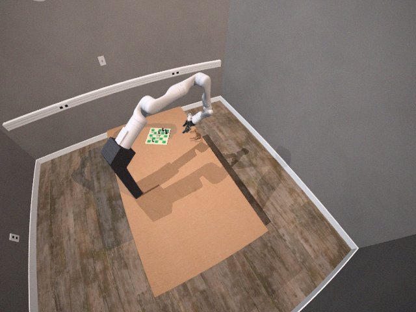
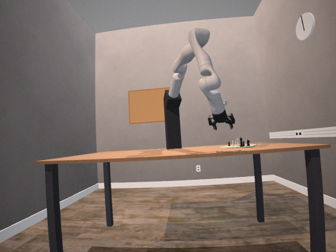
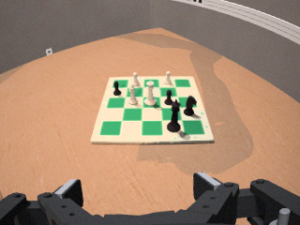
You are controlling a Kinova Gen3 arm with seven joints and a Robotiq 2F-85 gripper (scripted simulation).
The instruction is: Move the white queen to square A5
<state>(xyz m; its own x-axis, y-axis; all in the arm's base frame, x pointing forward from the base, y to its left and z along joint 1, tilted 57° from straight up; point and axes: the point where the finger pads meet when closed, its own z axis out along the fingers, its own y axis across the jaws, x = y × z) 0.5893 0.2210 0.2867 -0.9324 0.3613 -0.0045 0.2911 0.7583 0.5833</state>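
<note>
My gripper is now 21 cm past the white queen, 15 cm to the right of it and 10 cm above it. The rest, counted from my hand: cream chessboard: 21 cm behind, 16 cm to the left, 13 cm below.
</note>
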